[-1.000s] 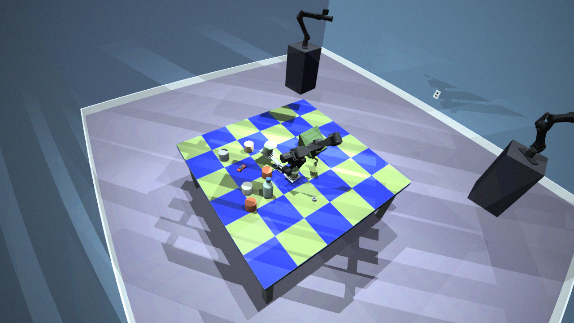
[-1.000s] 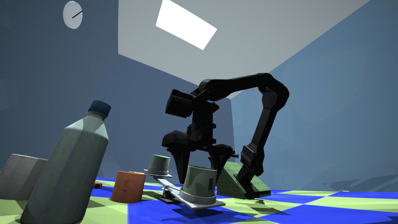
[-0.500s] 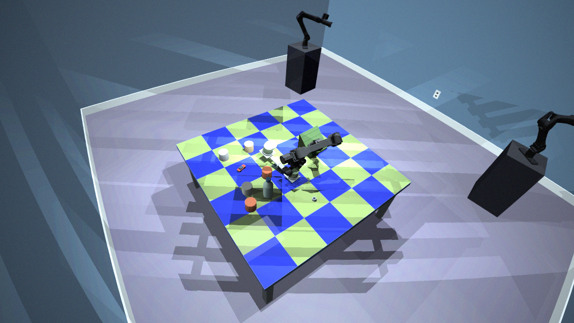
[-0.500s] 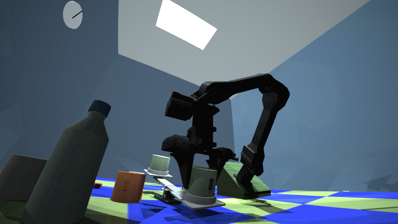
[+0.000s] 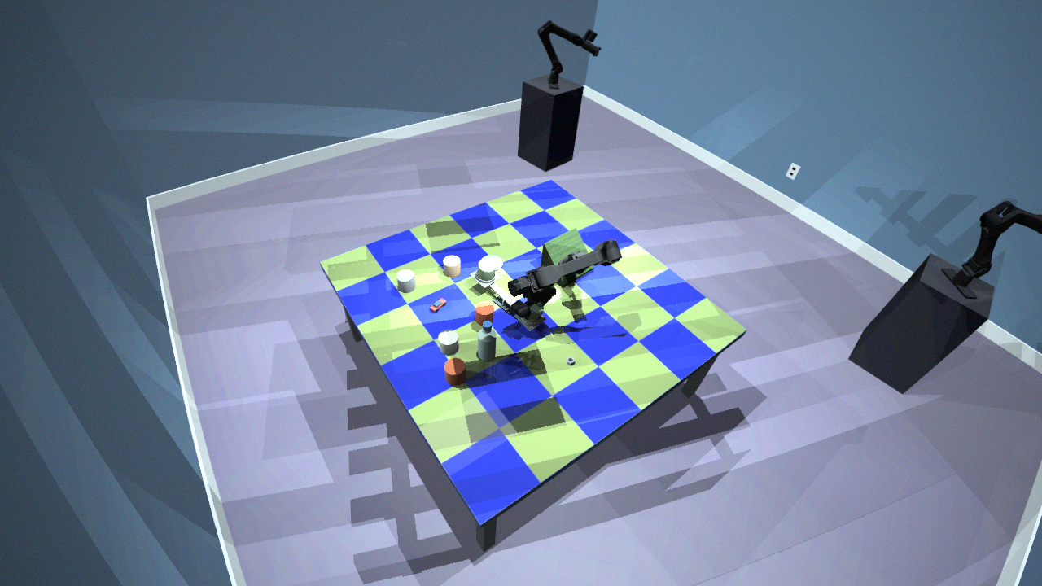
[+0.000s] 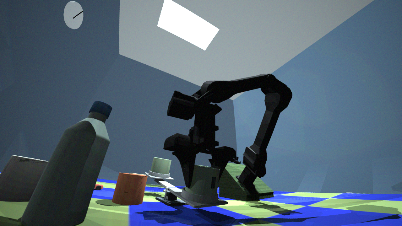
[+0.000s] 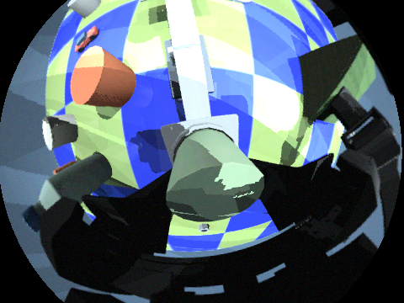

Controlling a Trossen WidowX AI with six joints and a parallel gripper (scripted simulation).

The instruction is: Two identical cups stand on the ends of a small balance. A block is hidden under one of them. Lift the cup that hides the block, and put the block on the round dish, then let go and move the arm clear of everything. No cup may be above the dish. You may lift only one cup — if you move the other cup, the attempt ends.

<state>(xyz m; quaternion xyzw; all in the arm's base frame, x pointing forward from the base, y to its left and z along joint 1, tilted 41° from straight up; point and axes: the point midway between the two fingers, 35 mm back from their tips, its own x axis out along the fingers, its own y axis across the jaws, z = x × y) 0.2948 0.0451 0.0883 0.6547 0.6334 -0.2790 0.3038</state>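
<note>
Now: the nut 23 cm to the left of my gripper tip, 4 cm below it and 2 cm ahead of it. Also, from my gripper tip: grey-green cup: 2 cm to the left, 1 cm above; grey block: 1 cm below; white cylinder: 30 cm ahead, 12 cm to the right, 1 cm below.
</note>
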